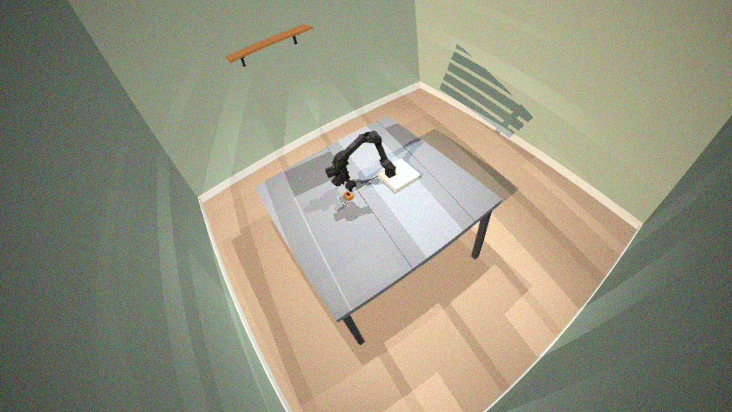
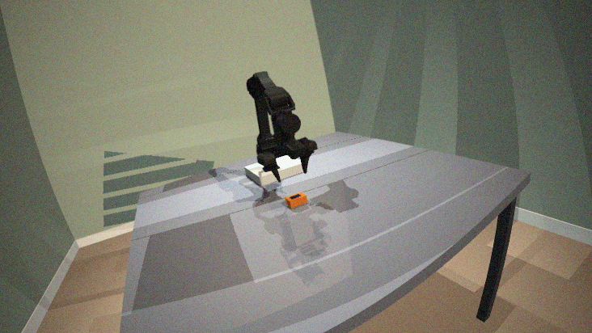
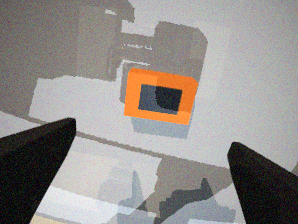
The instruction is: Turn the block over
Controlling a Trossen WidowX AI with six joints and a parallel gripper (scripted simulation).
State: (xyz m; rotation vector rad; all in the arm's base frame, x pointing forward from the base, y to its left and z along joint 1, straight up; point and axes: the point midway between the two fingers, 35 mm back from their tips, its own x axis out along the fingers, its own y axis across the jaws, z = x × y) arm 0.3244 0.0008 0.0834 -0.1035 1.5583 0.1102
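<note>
My gripper tip is 70 mm above the orange block.
</note>
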